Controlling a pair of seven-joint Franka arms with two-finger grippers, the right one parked.
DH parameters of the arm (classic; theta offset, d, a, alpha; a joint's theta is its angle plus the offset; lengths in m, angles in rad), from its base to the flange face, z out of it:
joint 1: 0 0.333 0 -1.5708
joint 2: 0 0 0 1.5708
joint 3: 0 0.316 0.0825 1.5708
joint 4: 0 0 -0.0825 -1.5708
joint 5: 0 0.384 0 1.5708
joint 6: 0 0 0.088 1.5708
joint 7: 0 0.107 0 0
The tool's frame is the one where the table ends.
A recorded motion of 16 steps. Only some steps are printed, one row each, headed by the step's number.
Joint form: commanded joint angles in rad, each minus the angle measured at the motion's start. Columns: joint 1, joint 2, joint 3, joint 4, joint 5, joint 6, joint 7.
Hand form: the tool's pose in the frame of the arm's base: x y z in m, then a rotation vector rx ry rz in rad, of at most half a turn. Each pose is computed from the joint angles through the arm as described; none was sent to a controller.
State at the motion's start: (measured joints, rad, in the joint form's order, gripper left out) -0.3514 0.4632 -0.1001 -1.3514 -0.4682 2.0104 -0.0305
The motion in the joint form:
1: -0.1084 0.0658 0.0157 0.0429 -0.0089 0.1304 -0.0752
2: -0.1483 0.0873 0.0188 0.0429 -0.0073 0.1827 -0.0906
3: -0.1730 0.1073 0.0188 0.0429 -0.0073 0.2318 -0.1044
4: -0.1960 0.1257 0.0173 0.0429 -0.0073 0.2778 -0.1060
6: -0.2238 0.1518 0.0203 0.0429 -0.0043 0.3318 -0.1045
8: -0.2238 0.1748 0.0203 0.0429 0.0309 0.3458 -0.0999
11: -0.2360 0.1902 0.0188 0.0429 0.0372 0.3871 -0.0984
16: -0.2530 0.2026 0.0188 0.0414 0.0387 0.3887 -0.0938
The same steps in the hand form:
1: 0.6304 -0.3875 0.4732 2.5732 -0.2851 0.1723
2: 0.6229 -0.4113 0.4624 2.5662 -0.2897 0.1943
3: 0.6192 -0.4269 0.4524 2.5585 -0.2804 0.2175
4: 0.6147 -0.4420 0.4434 2.5487 -0.2876 0.2429
6: 0.6102 -0.4579 0.4292 2.5437 -0.2989 0.2732
8: 0.6133 -0.4584 0.4130 2.5735 -0.3242 0.2852
11: 0.6116 -0.4664 0.4057 2.5678 -0.3309 0.3172
16: 0.6042 -0.4771 0.3956 2.5719 -0.3570 0.2999

